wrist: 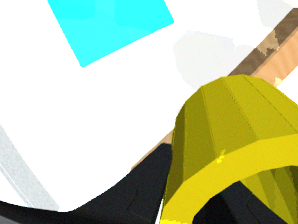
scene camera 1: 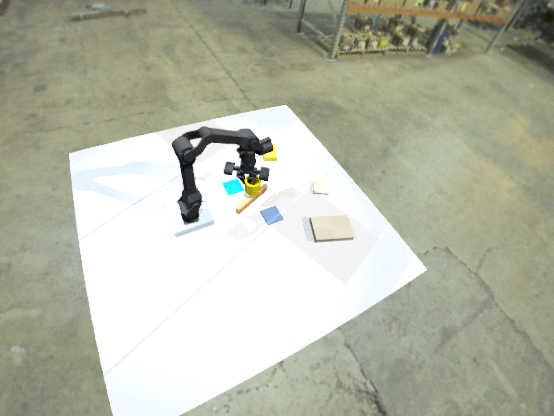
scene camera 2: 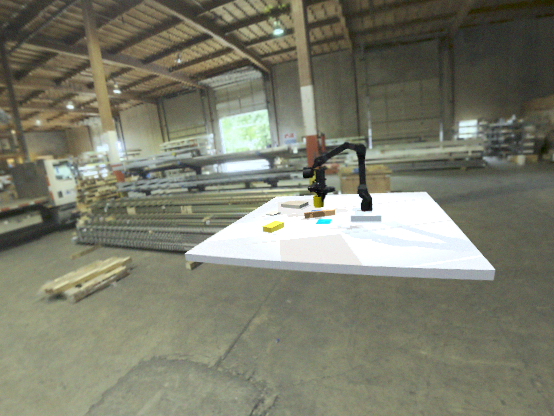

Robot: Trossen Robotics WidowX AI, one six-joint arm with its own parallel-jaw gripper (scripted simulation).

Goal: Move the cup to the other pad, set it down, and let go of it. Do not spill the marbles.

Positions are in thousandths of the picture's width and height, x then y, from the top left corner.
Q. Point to a yellow cup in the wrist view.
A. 777, 578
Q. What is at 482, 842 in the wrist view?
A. The gripper.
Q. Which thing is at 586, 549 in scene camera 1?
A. A beige slab.
